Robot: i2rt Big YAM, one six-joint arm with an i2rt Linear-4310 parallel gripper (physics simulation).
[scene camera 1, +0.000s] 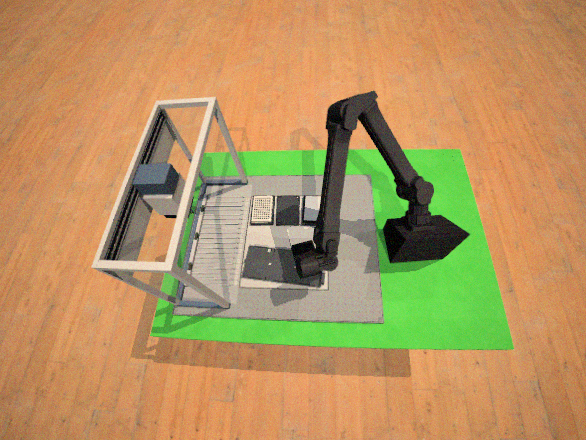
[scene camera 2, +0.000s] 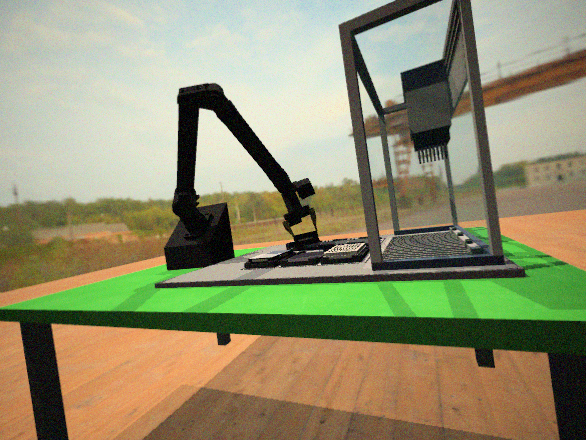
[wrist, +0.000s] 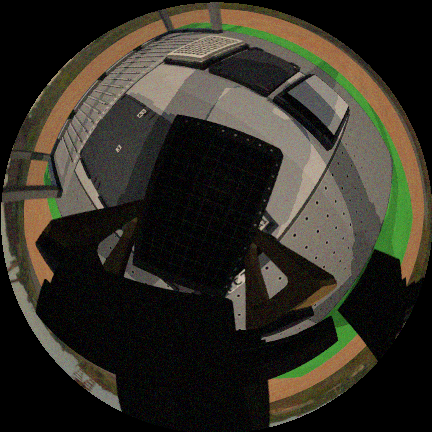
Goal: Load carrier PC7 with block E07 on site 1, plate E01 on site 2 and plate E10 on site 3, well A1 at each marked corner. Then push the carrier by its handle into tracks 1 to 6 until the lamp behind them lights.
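Frame: origin at the arm's base, x ahead, y left, z up, level; centimetres.
Where they show: gripper, fingertip midpoint: [wrist: 196, 219]; arm's base, link origin: [scene camera 1: 417, 224] [scene camera 2: 199, 226].
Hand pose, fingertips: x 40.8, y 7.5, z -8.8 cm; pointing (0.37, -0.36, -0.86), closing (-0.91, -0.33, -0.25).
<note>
Things, the pixels of their top centre, and the offset from my fingertips.
- dark carrier, top centre: [wrist: 128, 169] [scene camera 2: 331, 237] [scene camera 1: 283, 264] dx +9.3, dy +0.3, dz -1.9 cm
- white gridded plate, top centre: [wrist: 206, 43] [scene camera 2: 345, 247] [scene camera 1: 262, 208] dx +18.2, dy -25.6, dz -2.3 cm
- pale flat-topped piece, top centre: [wrist: 324, 97] [scene camera 2: 271, 254] [scene camera 1: 313, 208] dx -4.1, dy -23.8, dz -2.3 cm
- dark middle nest, top centre: [wrist: 260, 61] [scene camera 2: 306, 254] [scene camera 1: 287, 209] dx +7.1, dy -24.7, dz -3.1 cm
My gripper [scene camera 2: 303, 234] [wrist: 196, 219] is shut on a black, gridded labware piece [scene camera 2: 305, 241] [wrist: 210, 200], held level low over the carrier's handle-end half. Its label does not show; I cannot tell whether it touches the carrier. The dark carrier [scene camera 1: 260, 262] [wrist: 120, 140] shows small white corner marks on its track-side half; part of its label, "C7", shows in the wrist view. The handle is mostly hidden. A white gridded plate [scene camera 1: 262, 210] [scene camera 2: 346, 249] [wrist: 207, 47] and a pale flat-topped piece [scene camera 1: 310, 209] [scene camera 2: 270, 256] [wrist: 315, 102] stand either side of a dark middle nest [scene camera 1: 287, 210] [wrist: 255, 70].
Grooved tracks [scene camera 1: 217, 245] [scene camera 2: 425, 245] [wrist: 112, 82] lie beyond the carrier, under a gantry frame [scene camera 1: 230, 140] [scene camera 2: 361, 150] [wrist: 215, 15]. A pipetting head [scene camera 1: 160, 189] [scene camera 2: 427, 107] hangs from it. No lit lamp can be made out.
</note>
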